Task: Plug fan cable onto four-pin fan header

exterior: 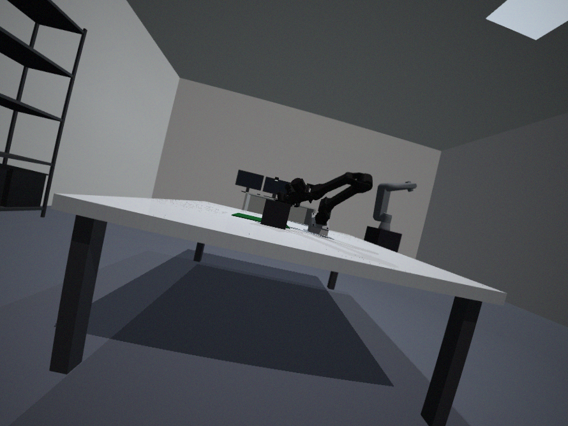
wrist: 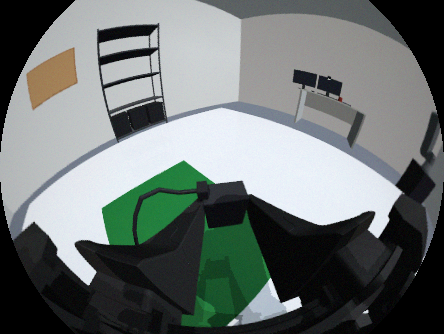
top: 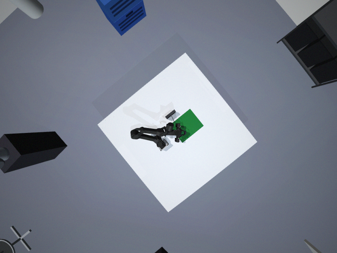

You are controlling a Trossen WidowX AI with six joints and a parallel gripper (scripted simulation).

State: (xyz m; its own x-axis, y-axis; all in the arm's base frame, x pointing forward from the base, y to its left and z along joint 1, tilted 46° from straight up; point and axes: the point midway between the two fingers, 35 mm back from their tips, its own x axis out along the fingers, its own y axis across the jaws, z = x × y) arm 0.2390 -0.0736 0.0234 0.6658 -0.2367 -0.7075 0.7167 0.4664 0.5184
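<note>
The white four-pin header lies 80 mm to the left of my gripper tip and 120 mm below it. Round my gripper tip: fan: 20 mm ahead, 240 mm to the left, 60 mm below; then black plug: 10 mm below; then green board: 70 mm ahead, 30 mm to the left, 130 mm below.
</note>
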